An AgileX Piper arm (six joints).
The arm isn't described. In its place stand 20 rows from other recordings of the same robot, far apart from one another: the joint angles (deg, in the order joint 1, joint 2, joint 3, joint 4, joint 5, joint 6), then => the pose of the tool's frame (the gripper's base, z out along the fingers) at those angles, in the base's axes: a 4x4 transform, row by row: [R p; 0 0 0 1], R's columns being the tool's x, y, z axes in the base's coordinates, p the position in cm.
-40.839 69.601 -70.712 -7.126 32.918 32.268 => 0.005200, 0.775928, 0.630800, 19.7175; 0.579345, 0.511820, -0.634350, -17.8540; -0.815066, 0.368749, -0.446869, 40.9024; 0, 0, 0, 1
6.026 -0.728 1.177 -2.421 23.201 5.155 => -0.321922, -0.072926, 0.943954, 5.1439; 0.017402, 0.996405, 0.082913, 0.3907; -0.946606, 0.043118, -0.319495, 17.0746; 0, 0, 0, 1
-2.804 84.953 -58.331 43.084 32.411 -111.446 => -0.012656, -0.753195, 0.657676, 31.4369; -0.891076, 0.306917, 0.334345, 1.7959; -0.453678, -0.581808, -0.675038, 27.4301; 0, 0, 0, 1
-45.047 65.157 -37.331 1.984 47.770 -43.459 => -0.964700, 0.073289, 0.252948, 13.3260; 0.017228, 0.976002, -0.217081, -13.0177; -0.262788, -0.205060, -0.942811, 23.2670; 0, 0, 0, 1
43.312 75.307 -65.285 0.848 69.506 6.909 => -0.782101, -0.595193, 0.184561, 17.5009; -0.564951, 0.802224, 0.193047, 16.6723; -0.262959, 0.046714, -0.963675, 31.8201; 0, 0, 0, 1
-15.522 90.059 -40.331 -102.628 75.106 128.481 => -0.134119, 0.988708, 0.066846, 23.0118; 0.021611, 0.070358, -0.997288, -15.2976; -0.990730, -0.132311, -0.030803, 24.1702; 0, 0, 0, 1
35.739 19.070 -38.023 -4.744 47.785 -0.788 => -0.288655, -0.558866, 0.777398, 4.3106; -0.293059, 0.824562, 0.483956, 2.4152; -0.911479, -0.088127, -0.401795, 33.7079; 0, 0, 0, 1
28.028 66.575 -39.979 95.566 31.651 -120.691 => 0.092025, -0.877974, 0.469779, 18.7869; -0.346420, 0.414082, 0.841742, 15.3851; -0.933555, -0.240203, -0.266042, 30.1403; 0, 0, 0, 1
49.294 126.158 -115.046 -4.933 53.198 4.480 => -0.579518, -0.718160, 0.385233, 32.8187; -0.633028, 0.694386, 0.342205, 37.1865; -0.513259, -0.045549, -0.857024, 24.5381; 0, 0, 0, 1
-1.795 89.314 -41.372 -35.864 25.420 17.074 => -0.902211, -0.113686, 0.416043, 27.1505; -0.239737, 0.934071, -0.264644, -3.1405; -0.358528, -0.338506, -0.869984, 17.1931; 0, 0, 0, 1
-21.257 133.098 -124.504 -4.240 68.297 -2.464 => -0.910202, 0.318399, 0.264866, 46.4720; 0.278773, 0.943953, -0.176746, -18.7492; -0.306297, -0.087037, -0.947949, 22.2765; 0, 0, 0, 1
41.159 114.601 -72.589 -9.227 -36.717 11.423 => -0.059374, -0.724914, 0.686276, 33.8102; 0.040410, 0.685180, 0.727252, 30.7146; -0.997418, 0.070912, -0.011388, 22.9250; 0, 0, 0, 1
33.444 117.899 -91.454 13.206 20.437 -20.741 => -0.458929, -0.672984, 0.580066, 39.2974; -0.476382, 0.737486, 0.478722, 26.8251; -0.749963, -0.056634, -0.659051, 22.3307; 0, 0, 0, 1
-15.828 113.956 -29.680 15.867 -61.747 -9.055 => -0.316484, 0.476941, 0.819979, 28.4544; 0.065216, 0.873306, -0.482788, -10.3448; -0.946353, -0.099319, -0.307491, 9.5130; 0, 0, 0, 1
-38.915 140.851 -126.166 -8.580 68.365 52.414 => -0.008325, 0.997126, 0.075308, 39.1425; 0.970659, 0.026157, -0.239032, -33.2228; -0.240315, 0.071108, -0.968087, 16.2719; 0, 0, 0, 1
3.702 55.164 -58.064 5.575 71.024 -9.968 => -0.865504, -0.230883, 0.444517, 15.5941; -0.197461, 0.972837, 0.120822, 1.8467; -0.460338, 0.016797, -0.887585, 35.2306; 0, 0, 0, 1
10.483 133.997 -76.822 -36.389 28.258 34.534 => -0.954822, -0.080112, 0.286177, 41.4516; -0.150360, 0.960857, -0.232692, 5.0705; -0.256333, -0.265209, -0.929493, 3.0152; 0, 0, 0, 1
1.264 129.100 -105.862 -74.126 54.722 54.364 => -0.722838, 0.481310, 0.495829, 49.8112; -0.117337, 0.621623, -0.774479, -6.0483; -0.680983, -0.618002, -0.392857, 22.4441; 0, 0, 0, 1
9.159 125.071 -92.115 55.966 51.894 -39.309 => -0.904162, -0.359672, 0.230494, 44.1208; -0.104111, 0.708816, 0.697668, 13.1242; -0.414309, 0.606808, -0.678330, 17.2067; 0, 0, 0, 1
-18.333 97.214 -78.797 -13.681 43.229 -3.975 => -0.858123, 0.194488, 0.475183, 34.9637; 0.032281, 0.944088, -0.328111, -13.1385; -0.512428, -0.266220, -0.816422, 28.7208; 0, 0, 0, 1
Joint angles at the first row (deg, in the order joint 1, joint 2, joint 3, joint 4, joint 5, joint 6):
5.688, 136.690, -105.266, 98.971, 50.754, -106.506
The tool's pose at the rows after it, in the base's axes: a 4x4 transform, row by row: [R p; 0 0 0 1], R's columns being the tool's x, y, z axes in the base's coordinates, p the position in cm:
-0.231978, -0.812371, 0.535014, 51.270; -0.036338, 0.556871, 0.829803, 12.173; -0.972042, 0.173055, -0.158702, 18.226; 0, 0, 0, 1
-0.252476, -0.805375, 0.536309, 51.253; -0.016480, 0.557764, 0.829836, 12.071; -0.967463, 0.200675, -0.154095, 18.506; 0, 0, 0, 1
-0.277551, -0.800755, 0.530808, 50.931; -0.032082, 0.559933, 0.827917, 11.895; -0.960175, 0.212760, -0.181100, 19.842; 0, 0, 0, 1
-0.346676, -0.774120, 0.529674, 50.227; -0.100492, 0.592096, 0.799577, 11.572; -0.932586, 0.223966, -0.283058, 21.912; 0, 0, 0, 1
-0.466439, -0.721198, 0.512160, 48.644; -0.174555, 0.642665, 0.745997, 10.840; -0.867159, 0.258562, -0.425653, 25.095; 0, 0, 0, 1
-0.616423, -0.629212, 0.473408, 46.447; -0.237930, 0.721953, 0.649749, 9.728; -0.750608, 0.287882, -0.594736, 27.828; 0, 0, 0, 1
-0.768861, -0.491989, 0.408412, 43.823; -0.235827, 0.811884, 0.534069, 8.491; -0.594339, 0.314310, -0.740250, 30.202; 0, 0, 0, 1
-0.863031, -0.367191, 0.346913, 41.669; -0.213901, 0.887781, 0.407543, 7.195; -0.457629, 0.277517, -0.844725, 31.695; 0, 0, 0, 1
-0.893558, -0.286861, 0.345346, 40.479; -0.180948, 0.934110, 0.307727, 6.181; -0.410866, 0.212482, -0.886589, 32.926; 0, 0, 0, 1
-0.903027, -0.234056, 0.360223, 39.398; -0.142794, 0.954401, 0.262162, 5.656; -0.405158, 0.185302, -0.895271, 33.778; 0, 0, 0, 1
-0.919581, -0.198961, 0.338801, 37.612; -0.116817, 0.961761, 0.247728, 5.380; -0.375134, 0.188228, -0.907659, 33.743; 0, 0, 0, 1
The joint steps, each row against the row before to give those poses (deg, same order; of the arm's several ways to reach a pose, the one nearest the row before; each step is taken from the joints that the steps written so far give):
0.000, 0.000, 0.000, 0.682, 0.855, 0.001
-0.122, -0.294, 0.002, 0.044, 0.123, 1.812
-0.162, -1.950, -0.001, -3.562, -0.590, 4.445
0.001, -3.735, -0.002, -10.328, -2.713, 10.743
-0.142, -5.715, 0.000, -16.623, -0.316, 18.650
-0.090, -5.656, 0.002, -18.988, 3.770, 21.165
0.000, -5.128, -0.001, -15.201, 7.798, 19.242
0.000, -3.546, 0.000, -11.011, 7.478, 12.264
0.001, -2.425, -0.001, -6.959, 2.953, 6.288
-0.001, -2.589, 1.690, -2.976, 0.239, 3.507
0.000, -3.617, 4.959, -0.787, 0.100, 1.917

